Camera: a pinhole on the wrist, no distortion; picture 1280 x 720 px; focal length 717.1 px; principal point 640.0 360.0 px. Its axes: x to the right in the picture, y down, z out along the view. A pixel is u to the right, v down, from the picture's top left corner.
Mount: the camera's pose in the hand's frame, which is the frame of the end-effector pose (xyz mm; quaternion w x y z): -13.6 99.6 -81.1 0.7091 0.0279 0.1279 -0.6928
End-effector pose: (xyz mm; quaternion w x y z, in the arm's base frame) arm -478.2 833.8 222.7 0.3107 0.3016 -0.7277 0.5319
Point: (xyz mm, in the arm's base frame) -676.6 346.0 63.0
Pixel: 450.6 339.2
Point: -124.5 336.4 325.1
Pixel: 1177.0 160.0
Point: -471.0 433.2 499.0
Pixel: 1029.9 637.1
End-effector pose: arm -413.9 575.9 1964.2 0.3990 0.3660 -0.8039 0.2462
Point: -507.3 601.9 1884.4
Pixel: 482.8 138.5
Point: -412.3 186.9 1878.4
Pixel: 1000.5 401.0
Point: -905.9 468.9 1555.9
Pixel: 100.9 154.4
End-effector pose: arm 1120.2 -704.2 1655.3 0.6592 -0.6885 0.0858 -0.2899
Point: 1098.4 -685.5 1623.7
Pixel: 1065.0 81.8
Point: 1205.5 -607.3 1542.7
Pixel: 402.8 268.1
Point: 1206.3 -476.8 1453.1
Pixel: 221.5 24.4
